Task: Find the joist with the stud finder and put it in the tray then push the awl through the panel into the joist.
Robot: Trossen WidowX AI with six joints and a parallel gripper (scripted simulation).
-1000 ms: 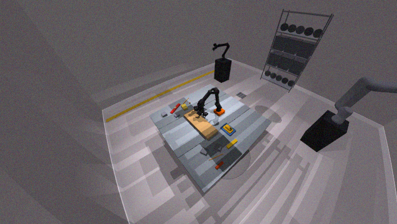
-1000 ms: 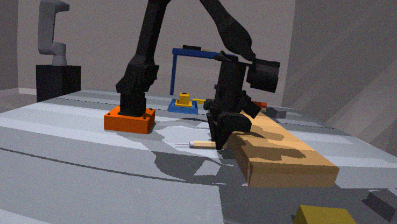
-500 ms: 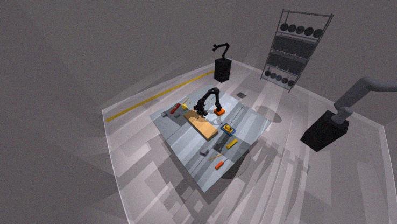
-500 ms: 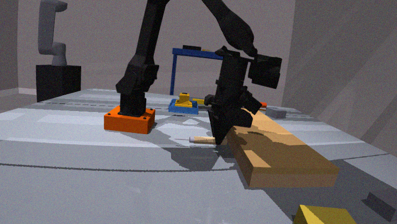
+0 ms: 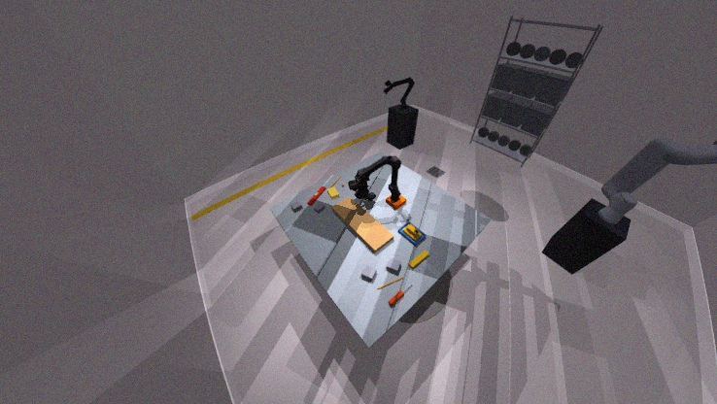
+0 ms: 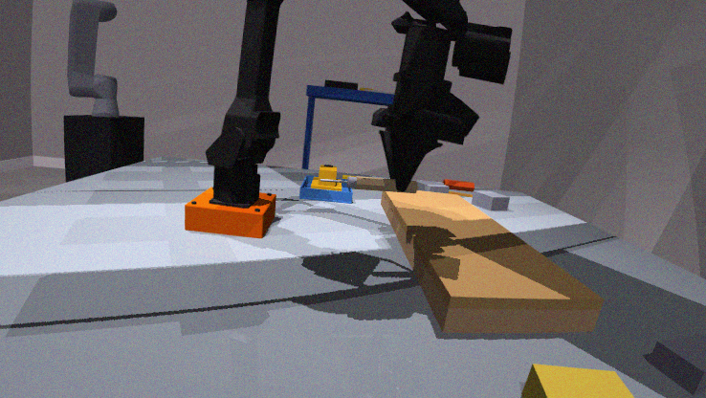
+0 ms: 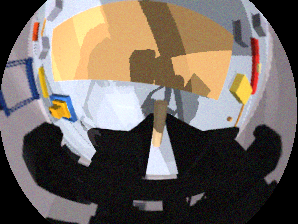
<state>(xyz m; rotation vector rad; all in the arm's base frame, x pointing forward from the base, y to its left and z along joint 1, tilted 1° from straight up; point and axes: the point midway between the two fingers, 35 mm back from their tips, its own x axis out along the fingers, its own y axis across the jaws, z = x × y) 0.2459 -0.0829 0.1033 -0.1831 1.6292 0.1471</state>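
Right now the awl is 50 mm behind my gripper tip and 10 mm to the right of it. Also, from my gripper tip: blue tray 410 mm to the left, 120 mm behind, 90 mm below; yellow stud finder 420 mm to the left, 130 mm behind, 60 mm below; yellow block 310 mm to the right, 120 mm ahead, 90 mm below.
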